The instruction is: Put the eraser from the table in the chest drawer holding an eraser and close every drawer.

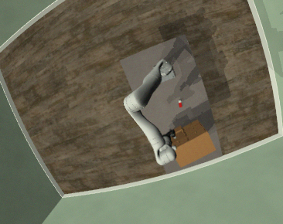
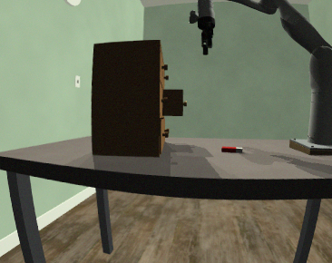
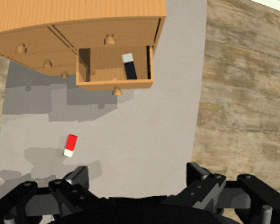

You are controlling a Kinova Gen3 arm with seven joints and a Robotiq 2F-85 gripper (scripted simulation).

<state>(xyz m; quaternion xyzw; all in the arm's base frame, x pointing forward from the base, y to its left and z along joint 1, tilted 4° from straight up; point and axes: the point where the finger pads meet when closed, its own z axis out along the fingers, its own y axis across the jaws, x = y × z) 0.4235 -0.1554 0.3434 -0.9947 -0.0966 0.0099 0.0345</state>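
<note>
Now: the red eraser 90 mm behind my hand, 190 mm to the left of it and 380 mm below it. Also, from my hand: dark eraser 160 mm ahead, 40 mm to the left, 270 mm below.
</note>
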